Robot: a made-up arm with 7 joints.
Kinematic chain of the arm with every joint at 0, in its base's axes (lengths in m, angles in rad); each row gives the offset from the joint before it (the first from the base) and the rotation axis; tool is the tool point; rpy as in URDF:
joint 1: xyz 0 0 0.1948 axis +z
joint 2: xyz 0 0 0 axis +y
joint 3: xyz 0 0 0.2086 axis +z
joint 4: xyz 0.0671 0 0 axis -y
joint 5: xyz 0.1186 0 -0.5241 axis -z
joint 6: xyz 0 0 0 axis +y
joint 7: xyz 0.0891 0 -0.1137 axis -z
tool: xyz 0 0 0 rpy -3.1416 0 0
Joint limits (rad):
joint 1: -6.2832..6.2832
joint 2: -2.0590..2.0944
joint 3: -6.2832..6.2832
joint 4: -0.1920..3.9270
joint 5: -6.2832..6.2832
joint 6: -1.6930..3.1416
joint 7: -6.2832..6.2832
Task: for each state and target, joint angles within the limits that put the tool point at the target. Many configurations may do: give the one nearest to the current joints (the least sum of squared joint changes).
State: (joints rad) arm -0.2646 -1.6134 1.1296 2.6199 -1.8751 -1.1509 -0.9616
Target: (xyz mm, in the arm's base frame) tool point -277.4 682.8 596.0
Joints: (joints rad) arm -0.6592 -1.1637 0.9619 2.4667 -1.7424 -0.2924 -0.9616
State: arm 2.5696 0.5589 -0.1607 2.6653 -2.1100 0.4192 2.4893
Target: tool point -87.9 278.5 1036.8
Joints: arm 2.2117 0.0363 -0.4853 2.6993 -2.1501 0.4194 2.4893
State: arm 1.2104 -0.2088 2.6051 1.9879 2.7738 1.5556 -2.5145
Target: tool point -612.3 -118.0 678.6
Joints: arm 0.9381 0.0347 2.3308 1.5964 2.7548 1.8899 -2.5145
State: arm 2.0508 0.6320 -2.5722 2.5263 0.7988 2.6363 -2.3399
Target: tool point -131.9 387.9 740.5
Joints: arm 2.3513 0.7913 -2.6224 2.7787 0.8010 2.7254 -2.3399
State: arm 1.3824 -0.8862 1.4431 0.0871 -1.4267 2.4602 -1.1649
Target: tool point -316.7 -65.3 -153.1
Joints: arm 1.7642 -0.4893 2.4335 0.2795 -1.5610 1.9225 -1.1649
